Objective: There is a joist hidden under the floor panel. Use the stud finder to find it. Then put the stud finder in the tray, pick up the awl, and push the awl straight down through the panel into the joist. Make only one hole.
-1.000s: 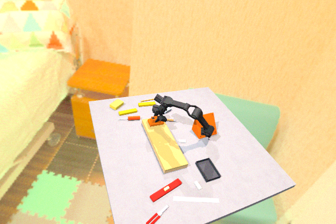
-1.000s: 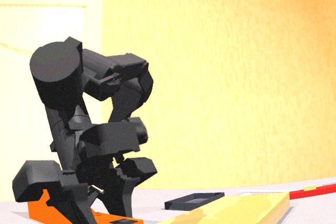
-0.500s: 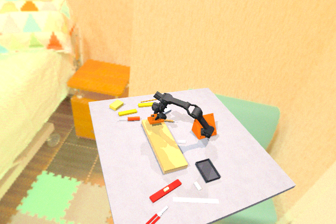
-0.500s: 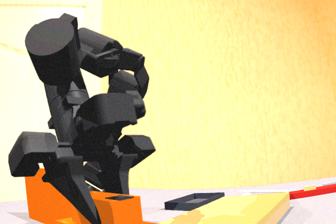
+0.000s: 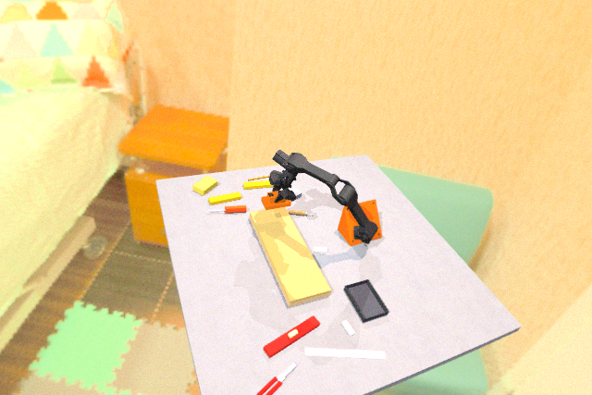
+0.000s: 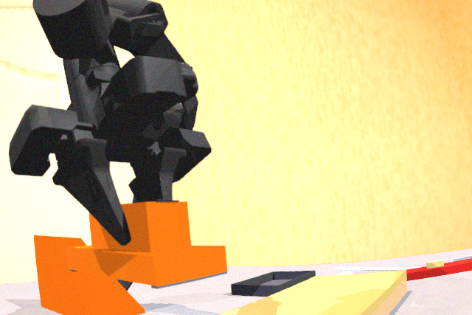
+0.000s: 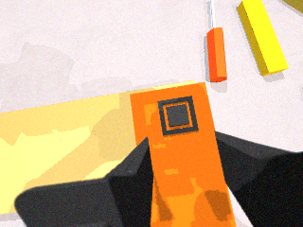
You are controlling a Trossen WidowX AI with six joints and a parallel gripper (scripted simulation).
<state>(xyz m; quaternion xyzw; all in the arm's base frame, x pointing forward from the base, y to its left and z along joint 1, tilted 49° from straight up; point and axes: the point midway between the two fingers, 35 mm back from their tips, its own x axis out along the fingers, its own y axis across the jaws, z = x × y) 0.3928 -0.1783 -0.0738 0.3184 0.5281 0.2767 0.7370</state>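
My gripper tip is now 27 cm past the dark tray, 51 cm to the right of it and 14 cm above it. Also, from my gripper tip: awl (19 cm behind, 4 cm to the right, 15 cm below); orange stud finder (2 cm above); red level (8 cm ahead, 59 cm to the left, 14 cm below).
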